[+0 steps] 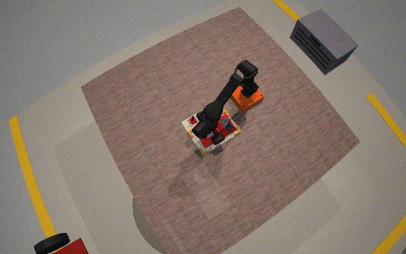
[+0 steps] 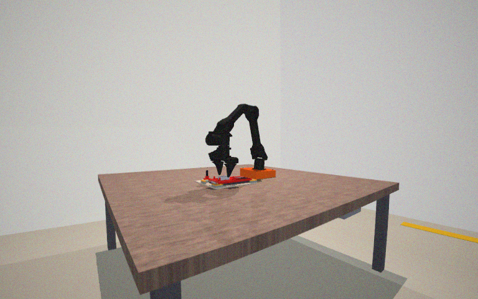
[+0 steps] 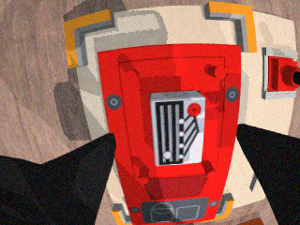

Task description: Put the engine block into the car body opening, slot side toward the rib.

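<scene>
My gripper tip is now 20 mm above the grey engine block.
</scene>
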